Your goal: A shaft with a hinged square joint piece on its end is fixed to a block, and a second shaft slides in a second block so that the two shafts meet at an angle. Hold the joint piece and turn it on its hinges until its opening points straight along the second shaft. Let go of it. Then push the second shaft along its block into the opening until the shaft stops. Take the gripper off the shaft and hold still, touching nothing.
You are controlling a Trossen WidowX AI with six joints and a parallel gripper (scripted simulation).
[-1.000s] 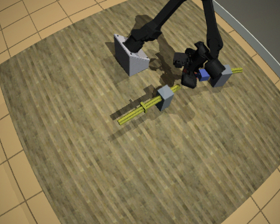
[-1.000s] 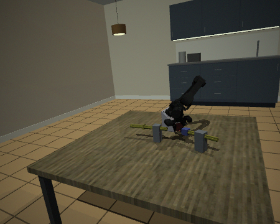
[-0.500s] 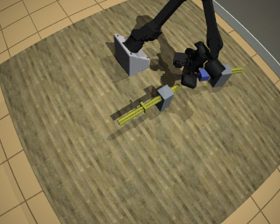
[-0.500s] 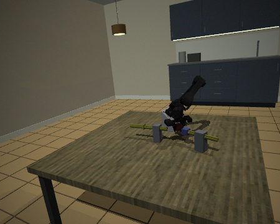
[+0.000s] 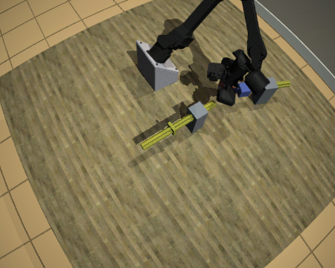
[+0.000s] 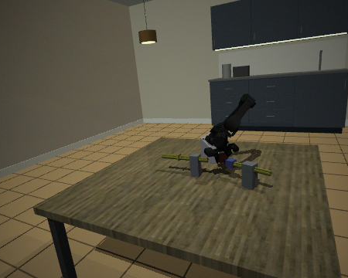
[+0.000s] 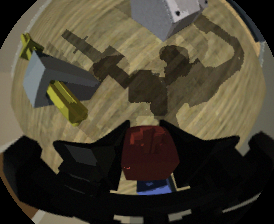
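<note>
Right now the red joint piece is 3 cm above my gripper tip, 2 cm ahead of it and 1 cm to the left of it.
</note>
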